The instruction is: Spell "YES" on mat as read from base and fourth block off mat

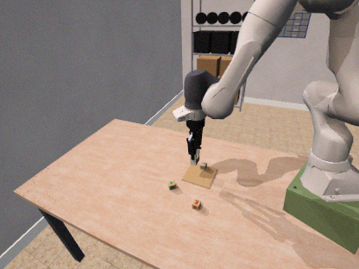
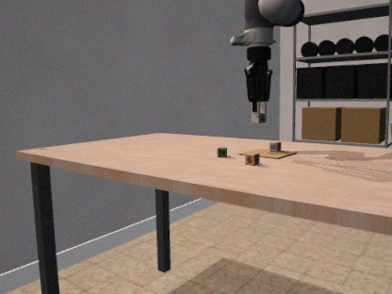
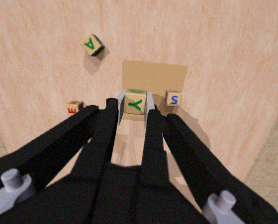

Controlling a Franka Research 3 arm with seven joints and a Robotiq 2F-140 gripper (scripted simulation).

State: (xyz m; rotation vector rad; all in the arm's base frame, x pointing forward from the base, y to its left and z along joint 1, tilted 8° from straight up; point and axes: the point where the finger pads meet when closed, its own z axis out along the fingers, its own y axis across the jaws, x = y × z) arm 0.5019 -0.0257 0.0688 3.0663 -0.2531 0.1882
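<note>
Now: the Y block 20 mm below my hand. Also, from my hand: green N block 120 mm below, 90 mm ahead, 80 mm to the left; S block 120 mm below, 80 mm to the right, 30 mm behind; tan mat 140 mm below, 30 mm to the right, 20 mm behind.
</note>
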